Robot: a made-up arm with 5 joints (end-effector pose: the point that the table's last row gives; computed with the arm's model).
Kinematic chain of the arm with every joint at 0, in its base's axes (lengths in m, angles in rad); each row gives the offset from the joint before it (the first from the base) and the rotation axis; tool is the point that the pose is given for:
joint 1: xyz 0 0 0.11 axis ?
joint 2: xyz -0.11 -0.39 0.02 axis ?
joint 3: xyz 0 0.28 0.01 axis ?
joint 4: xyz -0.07 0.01 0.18 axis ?
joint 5: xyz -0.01 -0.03 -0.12 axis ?
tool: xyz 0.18 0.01 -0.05
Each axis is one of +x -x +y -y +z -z.
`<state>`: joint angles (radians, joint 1 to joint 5).
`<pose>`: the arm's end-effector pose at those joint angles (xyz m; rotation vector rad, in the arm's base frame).
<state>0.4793 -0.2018 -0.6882 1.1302 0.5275</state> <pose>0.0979 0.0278 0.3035 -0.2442 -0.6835 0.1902</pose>
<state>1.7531 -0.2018 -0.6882 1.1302 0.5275</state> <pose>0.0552 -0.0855 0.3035 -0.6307 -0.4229 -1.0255</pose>
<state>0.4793 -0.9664 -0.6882 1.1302 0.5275</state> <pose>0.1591 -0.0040 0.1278 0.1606 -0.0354 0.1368</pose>
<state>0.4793 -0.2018 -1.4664 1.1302 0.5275</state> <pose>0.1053 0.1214 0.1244 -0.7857 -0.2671 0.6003</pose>
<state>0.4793 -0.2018 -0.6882 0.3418 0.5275</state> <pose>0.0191 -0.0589 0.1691 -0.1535 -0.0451 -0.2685</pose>
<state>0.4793 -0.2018 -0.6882 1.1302 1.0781</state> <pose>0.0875 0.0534 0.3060 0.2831 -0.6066 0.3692</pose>
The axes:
joint 1: -z
joint 2: -y
joint 3: +x
joint 4: -y
joint 5: +x

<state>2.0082 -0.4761 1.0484 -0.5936 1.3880</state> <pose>-0.0355 0.1188 0.1546 -2.2807 1.5935 1.0532</pose>
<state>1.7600 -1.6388 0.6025 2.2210 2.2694</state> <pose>-0.3411 -0.1517 0.2173 0.5469 -2.1159 -0.7239</pose>
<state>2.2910 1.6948 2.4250 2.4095 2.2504</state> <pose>-0.3661 0.1162 0.0194 0.8142 1.0688 -2.3192</pose>
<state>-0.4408 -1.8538 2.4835 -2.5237 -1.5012</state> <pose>-0.1129 -0.2430 0.4556 1.9649 0.3888 1.2831</pose>
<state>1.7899 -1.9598 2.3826 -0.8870 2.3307</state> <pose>-0.0947 0.1083 0.1450 -0.0015 0.9825 -0.4793</pose>
